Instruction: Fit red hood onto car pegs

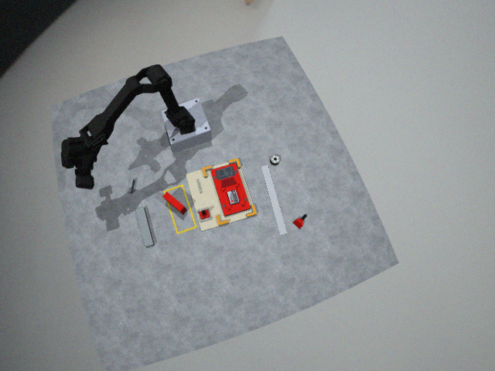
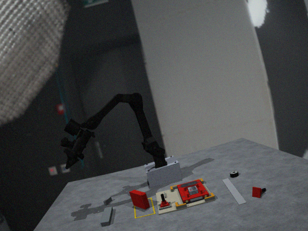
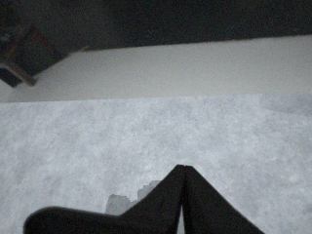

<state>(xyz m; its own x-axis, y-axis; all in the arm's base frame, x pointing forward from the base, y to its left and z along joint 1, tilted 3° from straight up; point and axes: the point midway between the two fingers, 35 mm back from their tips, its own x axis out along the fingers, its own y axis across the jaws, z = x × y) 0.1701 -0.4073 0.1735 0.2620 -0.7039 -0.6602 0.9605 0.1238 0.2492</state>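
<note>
My gripper tip is 12 cm short of the red hood, 33 cm to the right of it and 18 cm above it. The rest, counted from my gripper tip: white strip 18 cm ahead, 72 cm to the left, 21 cm below; then grey engine block 14 cm ahead, 56 cm to the left, 19 cm below; then long grey block 18 cm ahead, 18 cm to the left, 20 cm below.
</note>
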